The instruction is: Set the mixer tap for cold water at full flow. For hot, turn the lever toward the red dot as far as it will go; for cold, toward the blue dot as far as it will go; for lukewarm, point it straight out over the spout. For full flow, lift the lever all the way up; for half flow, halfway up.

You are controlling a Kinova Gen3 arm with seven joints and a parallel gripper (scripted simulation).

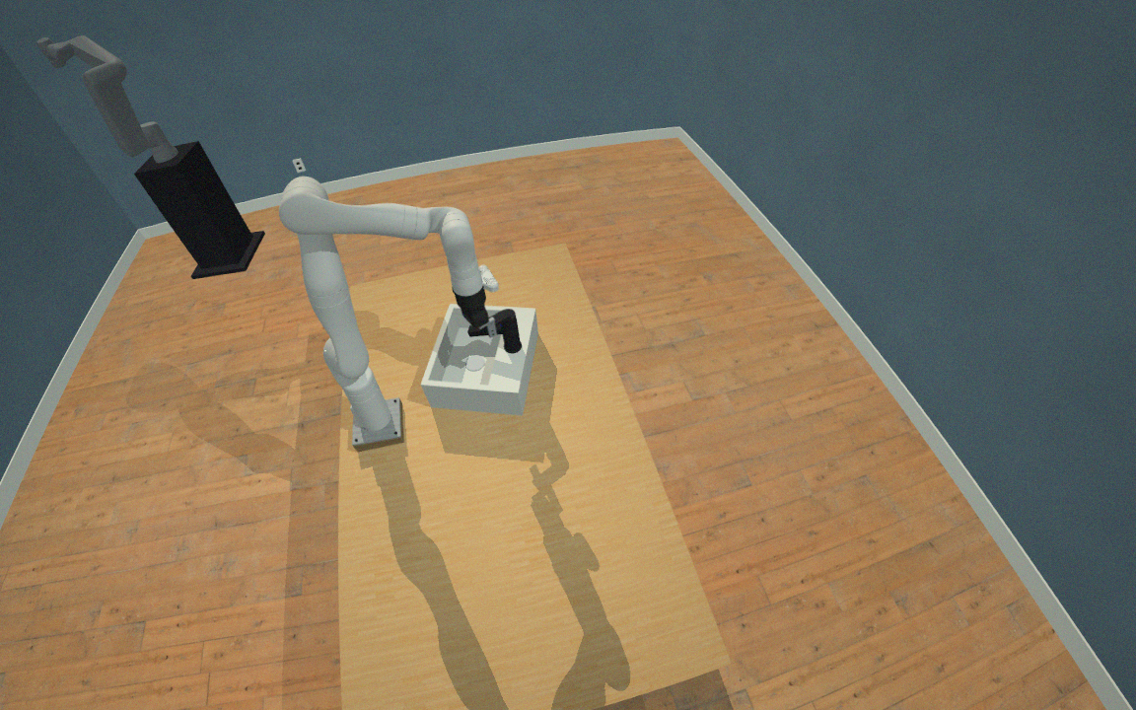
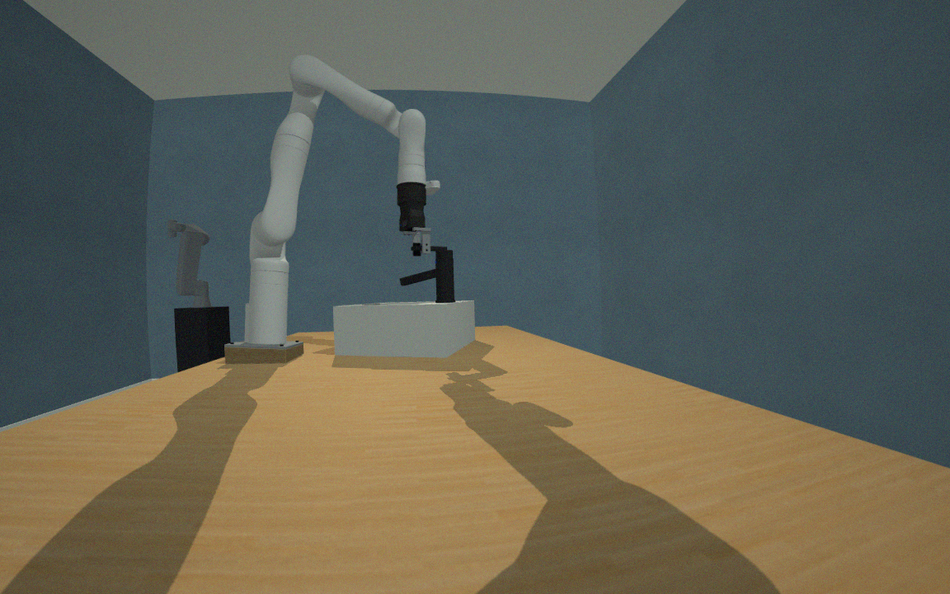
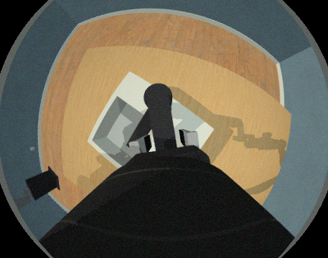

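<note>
Right now the lever is 2 cm ahead of my hand and 1 cm to the left of it. The rest, counted from my hand: white basin: 23 cm below, 6 cm to the left, 6 cm behind.
</note>
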